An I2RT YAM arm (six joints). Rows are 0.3 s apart.
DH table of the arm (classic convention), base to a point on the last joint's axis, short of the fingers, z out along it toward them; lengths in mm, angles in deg. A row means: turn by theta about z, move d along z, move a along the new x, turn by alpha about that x. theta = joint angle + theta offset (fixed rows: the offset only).
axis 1: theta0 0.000; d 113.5; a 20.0; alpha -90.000
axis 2: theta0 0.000; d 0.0; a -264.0; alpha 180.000
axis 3: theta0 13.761; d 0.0; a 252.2; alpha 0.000
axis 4: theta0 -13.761; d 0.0; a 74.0; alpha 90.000
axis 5: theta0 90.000; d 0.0; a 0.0; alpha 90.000
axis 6: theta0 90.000; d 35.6; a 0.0; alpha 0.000
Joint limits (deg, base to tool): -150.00..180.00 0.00..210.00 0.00..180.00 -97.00..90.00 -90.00..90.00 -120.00..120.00
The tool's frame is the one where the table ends.
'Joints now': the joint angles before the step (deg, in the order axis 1, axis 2, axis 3, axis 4, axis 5, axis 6). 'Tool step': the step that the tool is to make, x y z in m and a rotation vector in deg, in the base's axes. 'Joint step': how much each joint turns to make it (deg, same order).
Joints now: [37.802, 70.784, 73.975, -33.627, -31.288, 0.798]
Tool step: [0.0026, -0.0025, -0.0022, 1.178, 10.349, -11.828]
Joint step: [-0.009, -0.040, 0.018, -0.955, 6.441, 13.940]
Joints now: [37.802, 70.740, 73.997, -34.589, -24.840, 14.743]
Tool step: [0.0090, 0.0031, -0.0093, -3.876, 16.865, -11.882]
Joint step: [-0.015, 4.538, 4.779, -10.731, 5.207, 13.905]
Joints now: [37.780, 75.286, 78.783, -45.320, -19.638, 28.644]
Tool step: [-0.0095, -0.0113, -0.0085, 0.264, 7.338, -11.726]
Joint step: [0.024, -2.876, -3.151, -1.888, 5.422, 11.957]
